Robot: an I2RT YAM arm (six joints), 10 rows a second.
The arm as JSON. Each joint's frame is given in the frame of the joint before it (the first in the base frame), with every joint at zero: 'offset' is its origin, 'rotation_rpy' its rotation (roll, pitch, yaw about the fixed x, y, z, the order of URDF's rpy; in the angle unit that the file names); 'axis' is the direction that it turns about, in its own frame. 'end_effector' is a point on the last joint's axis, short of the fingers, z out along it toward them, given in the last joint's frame.
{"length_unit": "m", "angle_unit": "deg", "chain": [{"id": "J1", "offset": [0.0, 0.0, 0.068], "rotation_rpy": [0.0, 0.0, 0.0], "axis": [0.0, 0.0, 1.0]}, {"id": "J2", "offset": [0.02, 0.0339, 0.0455], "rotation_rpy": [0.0, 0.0, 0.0], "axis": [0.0, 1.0, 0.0]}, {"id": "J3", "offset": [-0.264, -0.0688, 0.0], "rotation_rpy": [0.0, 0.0, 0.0], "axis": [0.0, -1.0, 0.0]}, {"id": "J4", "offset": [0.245, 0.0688, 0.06], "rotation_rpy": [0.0, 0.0, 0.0], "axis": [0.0, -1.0, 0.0]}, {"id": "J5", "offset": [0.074, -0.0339, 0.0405], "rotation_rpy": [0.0, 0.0, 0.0], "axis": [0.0, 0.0, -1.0]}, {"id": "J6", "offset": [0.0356, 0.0, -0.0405], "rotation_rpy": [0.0, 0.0, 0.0], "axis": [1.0, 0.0, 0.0]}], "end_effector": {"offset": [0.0, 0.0, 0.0], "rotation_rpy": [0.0, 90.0, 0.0]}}
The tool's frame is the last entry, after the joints.
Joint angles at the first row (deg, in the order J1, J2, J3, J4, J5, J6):
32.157, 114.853, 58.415, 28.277, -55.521, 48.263
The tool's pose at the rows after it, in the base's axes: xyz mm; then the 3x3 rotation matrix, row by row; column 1 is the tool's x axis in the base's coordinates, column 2 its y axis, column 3 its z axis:
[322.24 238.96 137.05], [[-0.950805 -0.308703 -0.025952], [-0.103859 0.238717 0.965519], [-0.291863 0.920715 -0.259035]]
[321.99 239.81 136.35], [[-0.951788 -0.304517 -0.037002], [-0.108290 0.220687 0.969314], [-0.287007 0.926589 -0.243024]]
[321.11 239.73 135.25], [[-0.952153 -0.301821 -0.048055], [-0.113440 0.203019 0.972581], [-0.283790 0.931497 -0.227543]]
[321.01 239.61 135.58], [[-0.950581 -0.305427 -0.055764], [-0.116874 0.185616 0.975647], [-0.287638 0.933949 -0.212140]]
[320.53 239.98 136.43], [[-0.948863 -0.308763 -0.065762], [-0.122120 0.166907 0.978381], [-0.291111 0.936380 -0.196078]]
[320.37 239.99 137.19], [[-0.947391 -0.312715 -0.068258], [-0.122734 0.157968 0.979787], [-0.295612 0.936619 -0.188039]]
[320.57 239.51 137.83], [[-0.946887 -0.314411 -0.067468], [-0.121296 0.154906 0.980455], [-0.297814 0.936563 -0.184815]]
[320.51 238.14 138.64], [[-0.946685 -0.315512 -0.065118], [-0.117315 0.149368 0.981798], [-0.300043 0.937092 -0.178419]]
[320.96 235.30 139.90], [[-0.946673 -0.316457 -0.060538], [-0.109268 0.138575 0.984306], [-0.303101 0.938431 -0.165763]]
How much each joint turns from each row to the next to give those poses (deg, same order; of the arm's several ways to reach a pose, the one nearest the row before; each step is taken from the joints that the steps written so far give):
0.180, 0.314, 0.052, 0.777, -0.543, 0.660
0.079, 0.380, -0.209, 1.779, -0.877, 1.228
0.014, 0.281, -0.480, 1.900, -0.911, 1.078
-0.043, 0.166, -0.272, 1.712, -0.770, 0.802
0.045, 0.110, -0.248, 1.721, -0.813, 0.908
0.000, 0.000, -0.149, 0.933, -0.285, 0.403
-0.077, -0.066, -0.070, 0.338, -0.088, 0.160
-0.169, -0.154, -0.333, 0.867, -0.144, 0.476
-0.396, -0.174, -0.550, 1.711, -0.337, 0.991

